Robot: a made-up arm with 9 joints. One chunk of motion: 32 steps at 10 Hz.
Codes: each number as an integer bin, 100 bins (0 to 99) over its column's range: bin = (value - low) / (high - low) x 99, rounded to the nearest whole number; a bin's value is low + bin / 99 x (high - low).
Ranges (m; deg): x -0.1..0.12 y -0.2..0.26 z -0.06..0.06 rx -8..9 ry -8..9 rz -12..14
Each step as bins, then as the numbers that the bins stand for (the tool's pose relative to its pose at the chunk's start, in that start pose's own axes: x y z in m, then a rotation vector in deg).
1 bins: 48 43 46 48 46 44
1 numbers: 0.0067 -0.0002 -0.0042 0.24 -0.10 -0.44
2 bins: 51 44 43 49 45 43
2 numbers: 0.0133 0.0044 -0.0079 0.41 -0.27 -0.71
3 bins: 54 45 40 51 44 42
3 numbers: 0.0200 0.0091 -0.0115 0.76 -0.44 -0.97
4 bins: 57 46 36 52 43 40
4 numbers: 0.0267 0.0137 -0.0164 0.93 -0.62 -1.49
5 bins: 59 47 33 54 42 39
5 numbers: 0.0311 0.0184 -0.0200 1.27 -0.79 -1.76
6 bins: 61 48 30 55 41 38
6 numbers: 0.0356 0.0230 -0.0236 1.44 -0.96 -2.02
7 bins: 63 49 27 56 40 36
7 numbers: 0.0400 0.0277 -0.0273 1.62 -1.13 -2.55
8 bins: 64 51 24 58 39 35
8 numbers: 0.0422 0.0370 -0.0309 1.96 -1.30 -2.81
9 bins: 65 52 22 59 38 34
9 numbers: 0.0444 0.0416 -0.0333 2.13 -1.47 -3.07
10 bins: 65 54 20 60 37 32
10 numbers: 0.0444 0.0509 -0.0358 2.30 -1.65 -3.60
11 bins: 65 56 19 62 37 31
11 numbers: 0.0444 0.0602 -0.0370 2.65 -1.65 -3.86
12 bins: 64 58 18 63 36 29
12 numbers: 0.0422 0.0695 -0.0382 2.82 -1.82 -4.38
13 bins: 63 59 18 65 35 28
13 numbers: 0.0400 0.0741 -0.0382 3.16 -1.99 -4.65
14 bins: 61 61 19 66 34 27
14 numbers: 0.0356 0.0834 -0.0370 3.33 -2.16 -4.91
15 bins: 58 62 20 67 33 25
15 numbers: 0.0289 0.0881 -0.0358 3.51 -2.33 -5.43
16 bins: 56 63 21 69 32 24
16 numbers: 0.0244 0.0927 -0.0345 3.85 -2.51 -5.70
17 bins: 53 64 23 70 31 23
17 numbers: 0.0178 0.0974 -0.0321 4.02 -2.68 -5.96
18 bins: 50 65 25 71 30 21
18 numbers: 0.0111 0.1020 -0.0297 4.19 -2.85 -6.48
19 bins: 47 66 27 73 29 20
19 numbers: 0.0044 0.1067 -0.0273 4.54 -3.02 -6.75
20 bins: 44 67 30 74 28 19
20 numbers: -0.0022 0.1113 -0.0236 4.71 -3.19 -7.01
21 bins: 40 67 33 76 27 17
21 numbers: -0.0111 0.1113 -0.0200 5.05 -3.36 -7.54
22 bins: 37 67 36 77 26 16
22 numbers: -0.0178 0.1113 -0.0164 5.22 -3.54 -7.80
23 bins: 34 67 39 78 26 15
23 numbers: -0.0244 0.1113 -0.0127 5.39 -3.54 -8.06
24 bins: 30 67 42 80 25 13
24 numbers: -0.0333 0.1113 -0.0091 5.74 -3.71 -8.59
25 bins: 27 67 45 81 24 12
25 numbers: -0.0400 0.1113 -0.0055 5.91 -3.88 -8.85
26 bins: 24 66 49 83 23 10
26 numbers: -0.0467 0.1067 -0.0006 6.25 -4.05 -9.37
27 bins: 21 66 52 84 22 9
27 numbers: -0.0533 0.1067 0.0030 6.42 -4.22 -9.64
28 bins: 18 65 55 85 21 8
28 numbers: -0.0600 0.1020 0.0067 6.60 -4.39 -9.90
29 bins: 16 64 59 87 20 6
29 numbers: -0.0644 0.0974 0.0115 6.94 -4.57 -10.42
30 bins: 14 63 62 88 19 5
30 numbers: -0.0689 0.0927 0.0152 7.11 -4.74 -10.69
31 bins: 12 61 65 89 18 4
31 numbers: -0.0733 0.0834 0.0188 7.28 -4.91 -10.95
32 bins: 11 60 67 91 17 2
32 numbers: -0.0756 0.0788 0.0212 7.63 -5.08 -11.47
